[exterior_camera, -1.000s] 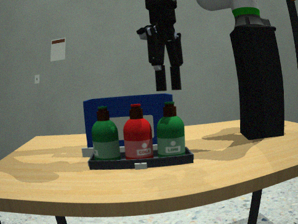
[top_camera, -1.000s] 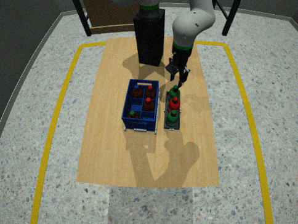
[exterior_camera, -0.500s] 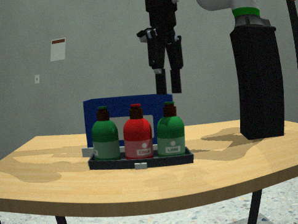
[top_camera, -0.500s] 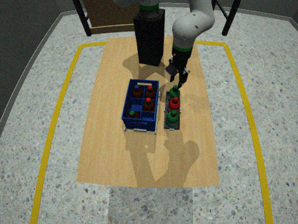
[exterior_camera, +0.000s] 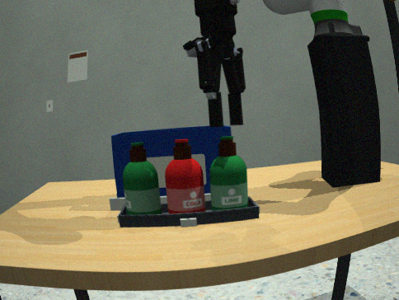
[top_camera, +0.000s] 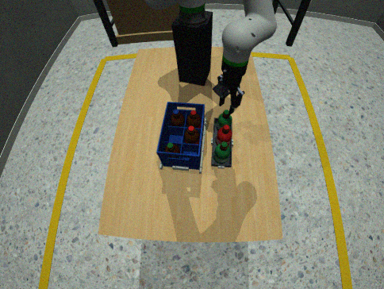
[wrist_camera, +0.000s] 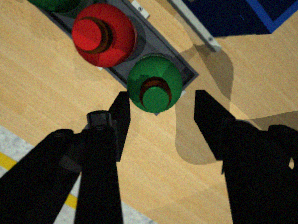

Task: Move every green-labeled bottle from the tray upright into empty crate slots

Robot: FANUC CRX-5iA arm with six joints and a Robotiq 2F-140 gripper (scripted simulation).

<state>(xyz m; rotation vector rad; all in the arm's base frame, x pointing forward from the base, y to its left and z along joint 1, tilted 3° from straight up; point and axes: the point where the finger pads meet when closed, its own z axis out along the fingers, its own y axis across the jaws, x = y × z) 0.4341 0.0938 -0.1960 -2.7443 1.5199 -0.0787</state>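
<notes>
The red cola bottle lies 13 cm below my hand, 9 cm ahead of it and 2 cm to the right of it. Also, from my hand: blue crate: 22 cm to the right, 13 cm below, 7 cm ahead; tray: 20 cm below, 9 cm ahead, 2 cm to the right.
</notes>
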